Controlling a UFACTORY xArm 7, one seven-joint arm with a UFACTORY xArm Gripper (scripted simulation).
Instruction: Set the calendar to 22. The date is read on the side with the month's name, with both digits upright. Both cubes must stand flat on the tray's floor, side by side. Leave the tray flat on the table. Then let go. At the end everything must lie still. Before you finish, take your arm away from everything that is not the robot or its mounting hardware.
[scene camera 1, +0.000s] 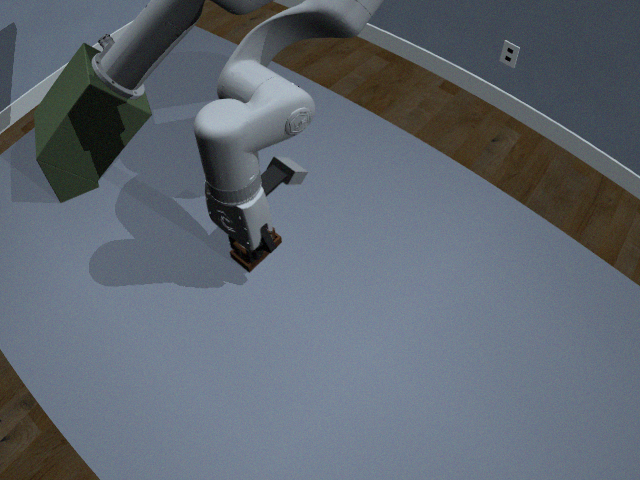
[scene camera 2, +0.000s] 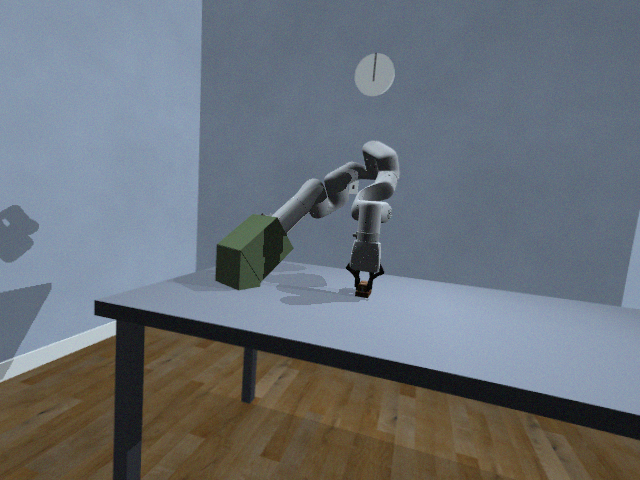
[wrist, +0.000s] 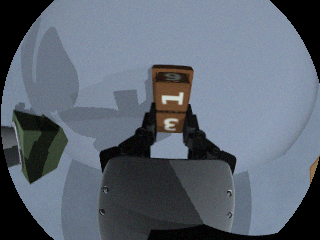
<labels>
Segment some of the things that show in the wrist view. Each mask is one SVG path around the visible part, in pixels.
My gripper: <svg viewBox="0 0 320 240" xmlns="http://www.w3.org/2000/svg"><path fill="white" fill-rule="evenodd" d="M100 152L99 157L103 175L98 194L97 223L101 240L271 240L277 234L251 236L230 233L235 209L233 174L236 166L236 157L223 150L221 151L219 147L206 138L205 132L199 129L197 116L192 113L191 104L188 104L183 128L183 143L188 147L187 159L150 157L150 146L154 145L157 136L157 110L155 109L155 102L152 102L150 112L145 112L142 126L136 129L135 135L123 141L117 147L114 146Z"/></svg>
A brown cube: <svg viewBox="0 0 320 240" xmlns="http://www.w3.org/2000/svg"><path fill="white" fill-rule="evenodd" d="M159 72L155 81L156 110L186 112L191 90L191 83L187 74Z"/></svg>
</labels>
